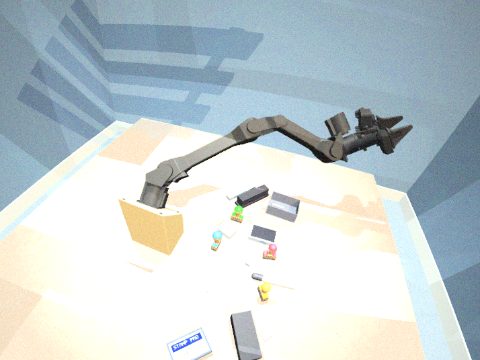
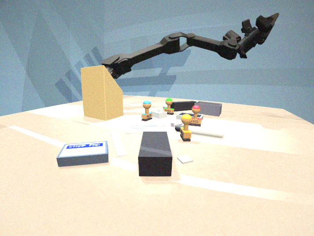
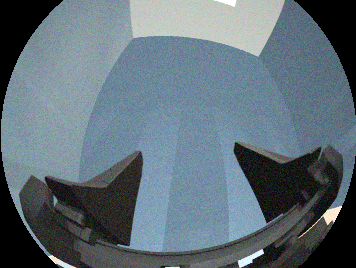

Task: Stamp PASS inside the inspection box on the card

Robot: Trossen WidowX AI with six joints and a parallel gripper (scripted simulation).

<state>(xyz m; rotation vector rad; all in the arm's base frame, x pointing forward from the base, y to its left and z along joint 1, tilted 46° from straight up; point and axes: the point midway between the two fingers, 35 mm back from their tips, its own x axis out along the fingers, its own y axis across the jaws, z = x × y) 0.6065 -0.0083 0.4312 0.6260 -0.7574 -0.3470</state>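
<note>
My gripper tip is now 420 mm past the green knob stamp, 410 mm above it and 160 mm to the left of it. From my gripper tip the other things lie so: ink pad 420 mm below, 320 mm behind, 200 mm to the right; then red-knobbed stamp 410 mm below, 280 mm behind, 270 mm to the right; then grey tray 420 mm below, 270 mm behind, 60 mm to the right.
</note>
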